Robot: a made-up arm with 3 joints.
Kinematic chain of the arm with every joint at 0, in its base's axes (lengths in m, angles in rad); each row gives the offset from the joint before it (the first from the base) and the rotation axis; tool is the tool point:
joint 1: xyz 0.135 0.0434 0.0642 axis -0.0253 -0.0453 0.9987
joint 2: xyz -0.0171 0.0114 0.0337 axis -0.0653 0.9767 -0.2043
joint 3: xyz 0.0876 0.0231 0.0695 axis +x
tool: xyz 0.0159 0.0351 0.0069
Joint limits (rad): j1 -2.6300..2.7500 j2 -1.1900..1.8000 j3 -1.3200..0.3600
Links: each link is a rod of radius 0.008 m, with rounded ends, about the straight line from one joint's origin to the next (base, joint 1, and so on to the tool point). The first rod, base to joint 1, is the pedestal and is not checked.
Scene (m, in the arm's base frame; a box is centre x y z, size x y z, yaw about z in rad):
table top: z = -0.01
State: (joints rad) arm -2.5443 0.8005 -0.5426
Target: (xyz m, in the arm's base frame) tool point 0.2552 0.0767 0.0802
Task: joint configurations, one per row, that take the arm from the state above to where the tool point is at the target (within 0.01 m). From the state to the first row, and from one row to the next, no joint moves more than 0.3 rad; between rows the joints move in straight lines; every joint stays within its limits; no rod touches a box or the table.
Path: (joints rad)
1: -2.2486 0.7878 -0.5031
2: -1.9528 0.7751 -0.4635
3: -1.6571 0.7624 -0.4240
4: -1.3614 0.7497 -0.3845
5: -1.0656 0.7370 -0.3449
6: -0.7699 0.7243 -0.3054
7: -0.4742 0.7116 -0.2659
8: -0.1784 0.6989 -0.2263

